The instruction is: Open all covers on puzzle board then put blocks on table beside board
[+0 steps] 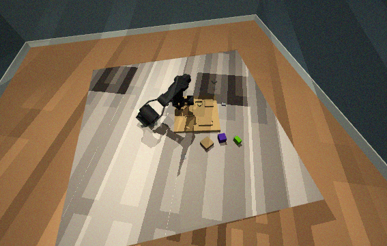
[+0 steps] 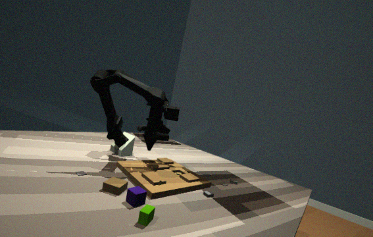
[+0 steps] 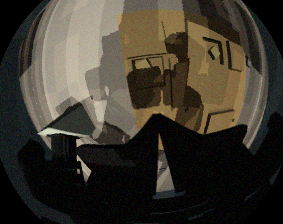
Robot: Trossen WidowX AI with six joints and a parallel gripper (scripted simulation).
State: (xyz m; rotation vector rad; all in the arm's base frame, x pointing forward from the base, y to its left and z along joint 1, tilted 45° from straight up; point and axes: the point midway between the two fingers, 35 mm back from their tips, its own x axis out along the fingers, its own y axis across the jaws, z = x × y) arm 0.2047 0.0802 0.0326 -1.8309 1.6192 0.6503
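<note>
The tan puzzle board is 110 mm ahead of my gripper tip, 20 mm to the left of it and 60 mm below it. Also, from my gripper tip: purple block 250 mm ahead, 190 mm to the right, 60 mm below; then brown block 160 mm ahead, 220 mm to the right, 70 mm below; then green block 350 mm ahead, 210 mm to the right, 60 mm below.
</note>
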